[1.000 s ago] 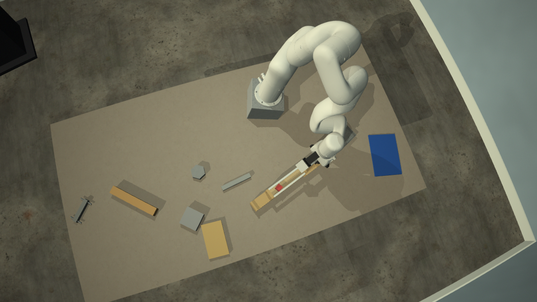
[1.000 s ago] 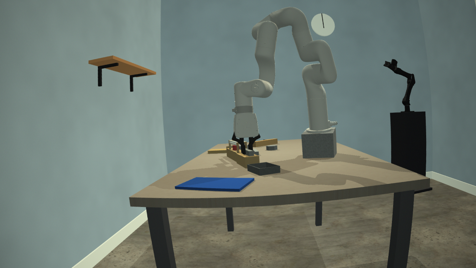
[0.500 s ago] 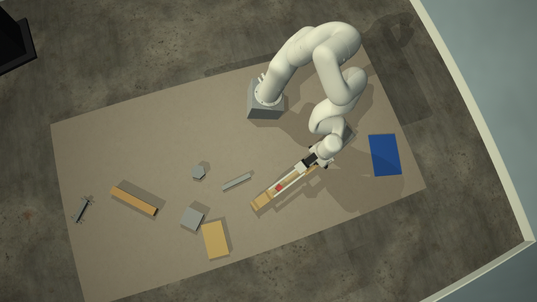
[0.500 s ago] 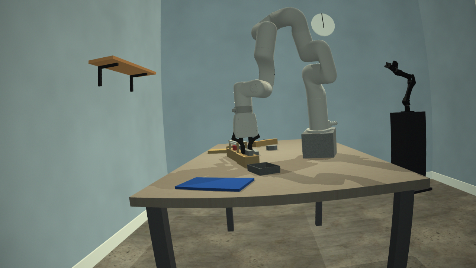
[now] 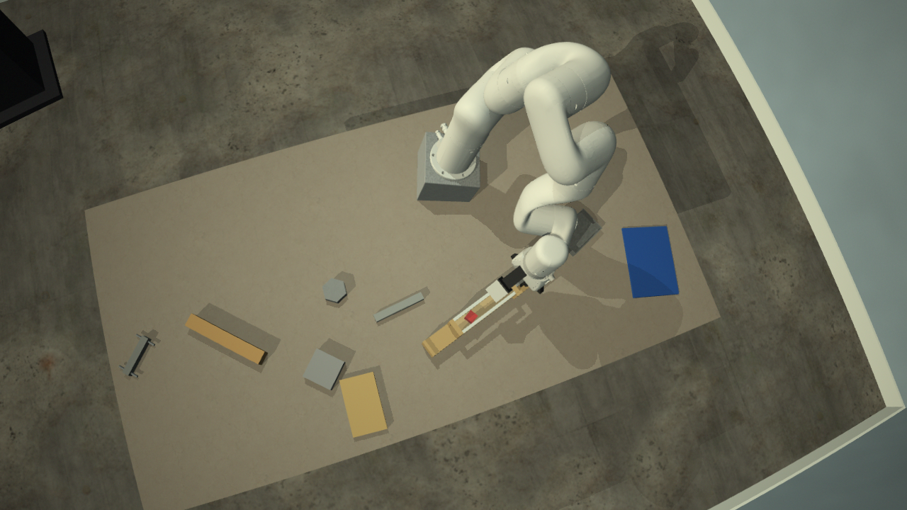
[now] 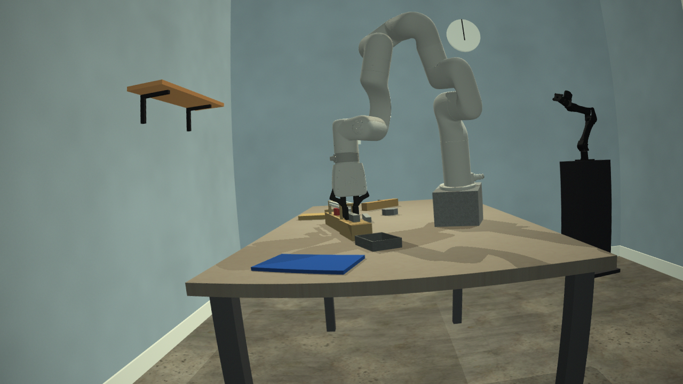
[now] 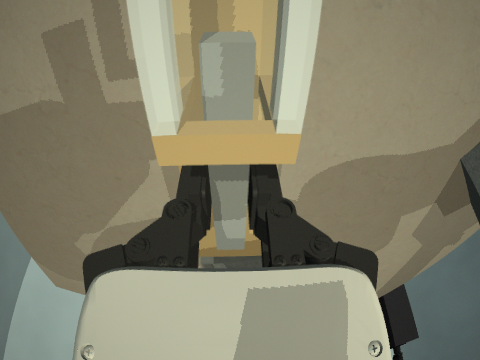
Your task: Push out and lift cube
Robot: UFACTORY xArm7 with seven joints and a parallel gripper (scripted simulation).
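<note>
My hand is 130 mm to the left of the channel, 20 mm short of it and 10 mm above it. Also, from my hand: tan plate (520 mm to the right, 90 mm ahead, 60 mm below); blue mat (390 mm to the left, 130 mm ahead, 60 mm below); dark tray (230 mm to the left, 60 mm below, 40 mm behind).
</note>
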